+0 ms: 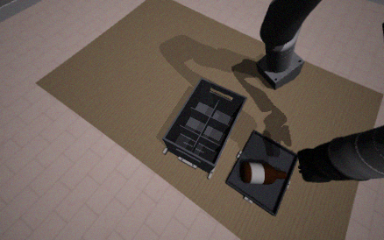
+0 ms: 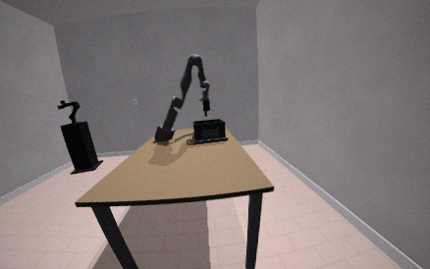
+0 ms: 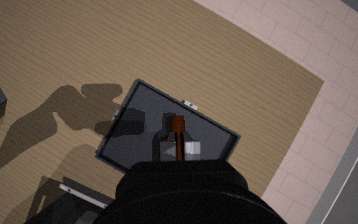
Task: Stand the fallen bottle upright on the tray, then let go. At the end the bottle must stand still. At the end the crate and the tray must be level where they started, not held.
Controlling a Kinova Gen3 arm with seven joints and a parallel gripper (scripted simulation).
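My gripper is now 160 mm above the brown bottle, 50 mm to the left of it and 10 mm short of it. The rest, counted from my hand: dark flat tray 190 mm below, 40 mm to the right, 10 mm behind; dark crate 300 mm to the right, 120 mm below, 80 mm behind.
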